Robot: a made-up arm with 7 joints.
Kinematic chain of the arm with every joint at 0, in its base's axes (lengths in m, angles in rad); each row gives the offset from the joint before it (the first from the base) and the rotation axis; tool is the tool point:
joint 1: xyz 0 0 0.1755 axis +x
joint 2: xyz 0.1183 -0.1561 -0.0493 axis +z
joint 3: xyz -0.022 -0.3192 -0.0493 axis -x
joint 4: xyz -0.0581 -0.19 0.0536 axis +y
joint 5: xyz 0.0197 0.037 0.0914 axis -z
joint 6: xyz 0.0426 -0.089 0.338 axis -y
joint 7: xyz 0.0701 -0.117 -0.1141 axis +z
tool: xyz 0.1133 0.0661 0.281
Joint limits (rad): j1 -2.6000..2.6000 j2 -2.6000..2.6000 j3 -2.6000..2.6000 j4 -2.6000..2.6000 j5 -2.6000..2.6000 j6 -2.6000..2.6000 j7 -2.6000..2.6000
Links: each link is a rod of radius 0.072 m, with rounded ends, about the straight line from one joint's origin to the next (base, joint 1, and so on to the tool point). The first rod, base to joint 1, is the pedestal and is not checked.
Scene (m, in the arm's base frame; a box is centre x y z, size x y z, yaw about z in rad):
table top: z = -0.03
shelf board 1: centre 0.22 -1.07 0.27 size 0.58 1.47 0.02 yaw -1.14
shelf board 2: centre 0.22 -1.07 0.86 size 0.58 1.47 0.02 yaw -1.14
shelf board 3: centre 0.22 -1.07 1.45 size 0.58 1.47 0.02 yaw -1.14
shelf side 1: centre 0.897 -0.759 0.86 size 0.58 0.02 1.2 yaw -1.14
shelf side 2: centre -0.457 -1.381 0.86 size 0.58 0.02 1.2 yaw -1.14
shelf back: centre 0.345 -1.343 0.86 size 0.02 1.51 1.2 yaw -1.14
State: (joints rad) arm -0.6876 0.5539 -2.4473 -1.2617 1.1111 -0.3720 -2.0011
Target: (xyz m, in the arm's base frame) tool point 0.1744 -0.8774 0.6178
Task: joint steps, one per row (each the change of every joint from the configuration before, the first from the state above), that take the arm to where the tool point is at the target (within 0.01 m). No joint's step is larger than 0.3 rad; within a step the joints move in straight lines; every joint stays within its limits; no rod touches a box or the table.
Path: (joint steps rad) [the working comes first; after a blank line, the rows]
Joints at the target: -0.9613 1.4610 -2.2421 -1.0872 1.3033 -0.3551 -2.0915
Straight joint move there: clear.

1: -0.0684 0.2268 0.0513 0.0436 0.0481 0.0042 -0.0226
2: -0.0685 0.2268 0.0513 0.0436 0.0480 0.0042 -0.0226
3: -0.0684 0.2268 0.0513 0.0436 0.0481 0.0043 -0.0226
4: -0.0684 0.2267 0.0513 0.0437 0.0480 0.0042 -0.0226

